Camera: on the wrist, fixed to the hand. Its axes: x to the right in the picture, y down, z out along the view.
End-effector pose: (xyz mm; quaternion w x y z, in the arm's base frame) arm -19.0 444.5 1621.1 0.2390 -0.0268 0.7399 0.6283
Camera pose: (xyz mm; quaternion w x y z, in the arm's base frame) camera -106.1 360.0 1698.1 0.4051 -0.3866 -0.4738 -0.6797
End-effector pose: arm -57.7 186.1 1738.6 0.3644 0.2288 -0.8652 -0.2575
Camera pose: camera -4.8 202.4 1871.2 0.5883 -0.4718 -0.6566 0.0159
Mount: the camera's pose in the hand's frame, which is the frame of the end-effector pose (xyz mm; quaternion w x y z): 25.2 82.6 -114.9 0.6704 -0.1237 0.1519 0.7157
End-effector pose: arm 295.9 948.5 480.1 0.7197 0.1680 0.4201 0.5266
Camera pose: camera 157.5 980.2 458.0 0.0626 0.2443 0.2056 0.9456
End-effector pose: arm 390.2 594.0 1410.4 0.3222 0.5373 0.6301 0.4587
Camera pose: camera 313.0 592.0 1531.6 0.1415 -0.7016 -0.0301 -0.6977
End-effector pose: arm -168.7 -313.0 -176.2 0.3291 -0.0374 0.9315 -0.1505
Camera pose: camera -257.7 -209.2 -131.8 0.1822 0.6237 0.7198 0.2442
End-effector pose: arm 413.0 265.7 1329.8 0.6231 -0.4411 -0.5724 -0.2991
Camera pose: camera 541.3 202.2 1342.4 0.6642 -0.7370 0.0636 0.1076
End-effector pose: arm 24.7 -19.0 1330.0 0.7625 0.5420 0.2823 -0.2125
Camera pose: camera 72.7 115.9 1342.6 0.6874 0.5033 -0.0565 0.5205
